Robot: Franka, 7 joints.
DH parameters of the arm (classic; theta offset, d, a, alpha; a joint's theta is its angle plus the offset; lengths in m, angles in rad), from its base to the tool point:
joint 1: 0 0.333 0 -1.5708
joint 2: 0 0 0 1.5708
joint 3: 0 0.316 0.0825 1.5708
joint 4: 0 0 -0.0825 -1.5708
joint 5: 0 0.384 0 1.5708
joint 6: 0 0 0.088 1.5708
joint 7: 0 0.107 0 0
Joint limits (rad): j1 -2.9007..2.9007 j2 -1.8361..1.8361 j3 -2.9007..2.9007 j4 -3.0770..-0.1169 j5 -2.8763..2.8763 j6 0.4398..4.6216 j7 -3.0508..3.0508
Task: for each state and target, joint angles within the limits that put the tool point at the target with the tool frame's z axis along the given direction. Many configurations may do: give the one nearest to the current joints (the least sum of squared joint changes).
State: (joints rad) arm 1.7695 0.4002 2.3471 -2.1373 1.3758 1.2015 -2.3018
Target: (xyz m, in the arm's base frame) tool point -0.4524 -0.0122 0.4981 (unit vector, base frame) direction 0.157 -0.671 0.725
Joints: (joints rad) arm 1.3698 0.6139 1.6837 -2.3379 1.6139 1.2751 -2.3018
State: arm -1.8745 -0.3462 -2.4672 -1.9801 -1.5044 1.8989 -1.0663
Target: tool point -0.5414 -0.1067 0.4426 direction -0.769 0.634 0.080
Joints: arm -1.0986 0.1320 -1.7875 -2.2139 -1.9444 2.0855 -1.0663
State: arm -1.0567 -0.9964 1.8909 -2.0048 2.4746 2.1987 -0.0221
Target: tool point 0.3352 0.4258 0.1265 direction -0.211 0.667 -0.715
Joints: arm -1.1898 -1.0570 2.0318 -2.1789 2.0912 1.8177 -0.0221
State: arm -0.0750 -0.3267 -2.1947 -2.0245 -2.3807 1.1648 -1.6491
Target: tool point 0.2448 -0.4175 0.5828 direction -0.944 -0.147 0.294
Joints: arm 0.7275 -0.0891 -1.4329 -1.9867 -1.6896 0.7756 -1.6491
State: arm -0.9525 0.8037 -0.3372 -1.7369 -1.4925 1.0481 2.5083
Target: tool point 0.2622 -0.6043 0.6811 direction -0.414 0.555 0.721
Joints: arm -0.7150 0.8986 -0.8456 -0.8836 -2.1549 0.8739 2.5083
